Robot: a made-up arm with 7 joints.
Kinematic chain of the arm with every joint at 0, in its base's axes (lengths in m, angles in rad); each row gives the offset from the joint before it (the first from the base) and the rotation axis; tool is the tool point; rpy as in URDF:
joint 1: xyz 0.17 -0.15 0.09 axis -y
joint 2: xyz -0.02 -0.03 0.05 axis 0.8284 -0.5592 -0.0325
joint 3: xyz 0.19 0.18 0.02 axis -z
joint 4: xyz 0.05 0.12 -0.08 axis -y
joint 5: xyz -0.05 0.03 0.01 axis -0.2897 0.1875 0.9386
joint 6: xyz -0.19 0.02 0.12 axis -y
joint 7: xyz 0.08 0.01 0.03 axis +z
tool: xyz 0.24 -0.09 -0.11 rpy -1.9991 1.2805 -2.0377
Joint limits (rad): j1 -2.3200..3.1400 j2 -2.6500..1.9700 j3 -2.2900..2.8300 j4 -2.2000..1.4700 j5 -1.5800..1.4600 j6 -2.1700..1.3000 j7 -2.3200..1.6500
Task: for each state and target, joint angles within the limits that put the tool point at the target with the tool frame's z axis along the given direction. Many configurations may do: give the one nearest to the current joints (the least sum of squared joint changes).
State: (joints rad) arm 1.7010 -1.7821 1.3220 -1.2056 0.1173 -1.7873 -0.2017
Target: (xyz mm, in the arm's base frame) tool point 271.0 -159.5 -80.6 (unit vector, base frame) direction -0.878 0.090 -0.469
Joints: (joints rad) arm 1.3121 -2.1066 0.9626 -0.9088 0.4022 -1.4012 -0.6090
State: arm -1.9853 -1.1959 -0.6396 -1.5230 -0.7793 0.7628 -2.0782
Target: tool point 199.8 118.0 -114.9 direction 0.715 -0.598 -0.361
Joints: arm -1.7039 -0.6366 -0.5349 -1.4724 -0.4250 0.7519 -1.7811
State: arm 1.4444 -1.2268 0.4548 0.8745 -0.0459 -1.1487 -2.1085
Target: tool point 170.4 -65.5 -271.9 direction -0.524 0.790 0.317
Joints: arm 1.0917 -1.7448 0.4940 0.6788 0.2722 -1.4261 -2.3200
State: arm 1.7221 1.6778 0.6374 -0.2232 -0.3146 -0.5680 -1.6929
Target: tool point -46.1 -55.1 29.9 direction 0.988 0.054 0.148
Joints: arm 1.3981 1.5750 0.3210 0.0821 -0.1261 -0.5401 -1.3447
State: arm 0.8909 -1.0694 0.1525 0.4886 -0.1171 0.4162 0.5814
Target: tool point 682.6 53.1 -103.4 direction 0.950 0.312 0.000
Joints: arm 0.9363 -1.2898 0.7126 0.6200 0.0645 0.6309 1.1669
